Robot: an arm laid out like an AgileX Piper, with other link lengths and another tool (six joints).
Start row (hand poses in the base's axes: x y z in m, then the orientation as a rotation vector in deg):
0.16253, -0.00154, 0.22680, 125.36, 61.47, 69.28
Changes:
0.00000, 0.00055, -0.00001, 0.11, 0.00, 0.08
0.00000, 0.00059, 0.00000, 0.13, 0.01, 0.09
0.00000, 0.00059, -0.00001, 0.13, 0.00, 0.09
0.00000, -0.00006, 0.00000, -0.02, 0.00, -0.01
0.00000, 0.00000, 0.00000, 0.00, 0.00, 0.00
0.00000, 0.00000, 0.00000, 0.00, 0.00, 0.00
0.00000, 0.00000, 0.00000, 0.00, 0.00, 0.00
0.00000, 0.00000, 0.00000, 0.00, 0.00, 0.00
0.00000, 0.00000, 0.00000, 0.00, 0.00, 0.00
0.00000, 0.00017, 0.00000, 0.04, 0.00, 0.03
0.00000, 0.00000, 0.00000, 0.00, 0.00, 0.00
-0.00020, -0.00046, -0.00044, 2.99, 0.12, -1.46
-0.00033, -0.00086, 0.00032, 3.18, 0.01, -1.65
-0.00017, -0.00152, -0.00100, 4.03, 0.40, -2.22
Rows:
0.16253, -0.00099, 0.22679, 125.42, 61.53, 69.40
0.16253, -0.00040, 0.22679, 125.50, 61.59, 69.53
0.16253, 0.00019, 0.22678, 125.57, 61.65, 69.67
0.16253, 0.00013, 0.22678, 125.56, 61.65, 69.65
0.16253, 0.00013, 0.22678, 125.56, 61.65, 69.65
0.16253, 0.00013, 0.22678, 125.56, 61.65, 69.65
0.16253, 0.00013, 0.22678, 125.56, 61.65, 69.65
0.16253, 0.00013, 0.22678, 125.56, 61.65, 69.65
0.16253, 0.00013, 0.22678, 125.56, 61.65, 69.65
0.16253, 0.00030, 0.22678, 125.58, 61.67, 69.69
0.16253, 0.00030, 0.22678, 125.58, 61.67, 69.69
0.16233, -0.00016, 0.22634, 128.30, 58.75, 71.31
0.16200, -0.00102, 0.22666, 131.06, 55.37, 73.08
0.16183, -0.00254, 0.22566, 134.83, 50.90, 74.83

